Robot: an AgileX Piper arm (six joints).
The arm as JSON. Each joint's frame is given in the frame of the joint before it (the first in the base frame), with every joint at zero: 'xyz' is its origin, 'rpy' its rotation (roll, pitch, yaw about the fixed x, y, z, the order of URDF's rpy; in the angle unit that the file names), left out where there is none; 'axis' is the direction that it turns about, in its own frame. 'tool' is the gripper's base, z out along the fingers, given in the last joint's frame.
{
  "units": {
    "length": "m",
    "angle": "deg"
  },
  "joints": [
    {
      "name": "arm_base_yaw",
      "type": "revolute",
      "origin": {
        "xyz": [
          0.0,
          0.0,
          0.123
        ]
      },
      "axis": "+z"
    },
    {
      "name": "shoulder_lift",
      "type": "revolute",
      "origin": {
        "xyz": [
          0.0,
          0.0,
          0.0
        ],
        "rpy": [
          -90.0,
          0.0,
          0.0
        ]
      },
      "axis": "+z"
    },
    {
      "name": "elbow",
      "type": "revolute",
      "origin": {
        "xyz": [
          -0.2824,
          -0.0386,
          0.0
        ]
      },
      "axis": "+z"
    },
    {
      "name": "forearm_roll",
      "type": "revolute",
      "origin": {
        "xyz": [
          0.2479,
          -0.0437,
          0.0
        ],
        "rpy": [
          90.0,
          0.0,
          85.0
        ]
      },
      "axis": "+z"
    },
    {
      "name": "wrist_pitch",
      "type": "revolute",
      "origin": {
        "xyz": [
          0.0,
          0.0,
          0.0
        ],
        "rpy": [
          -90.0,
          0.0,
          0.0
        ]
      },
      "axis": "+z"
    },
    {
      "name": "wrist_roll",
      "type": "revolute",
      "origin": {
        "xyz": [
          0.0,
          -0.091,
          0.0
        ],
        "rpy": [
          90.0,
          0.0,
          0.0
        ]
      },
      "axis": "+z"
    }
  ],
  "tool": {
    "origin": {
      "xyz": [
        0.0,
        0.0,
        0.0
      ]
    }
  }
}
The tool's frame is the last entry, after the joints.
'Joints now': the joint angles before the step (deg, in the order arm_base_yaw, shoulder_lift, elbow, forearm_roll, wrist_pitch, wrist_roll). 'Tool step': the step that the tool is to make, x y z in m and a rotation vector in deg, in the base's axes. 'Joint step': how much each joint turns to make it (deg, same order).
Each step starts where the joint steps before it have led.
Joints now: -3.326, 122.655, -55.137, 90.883, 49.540, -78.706
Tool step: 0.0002, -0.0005, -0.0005, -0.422, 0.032, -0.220
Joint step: 0.001, -0.006, 0.008, 0.003, -0.477, -0.003
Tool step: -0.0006, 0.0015, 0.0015, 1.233, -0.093, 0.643
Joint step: 0.006, 0.010, -0.020, -0.003, 1.391, 0.013
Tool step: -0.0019, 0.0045, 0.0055, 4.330, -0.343, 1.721
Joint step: -0.012, -0.001, 0.016, 0.478, 4.654, -0.019
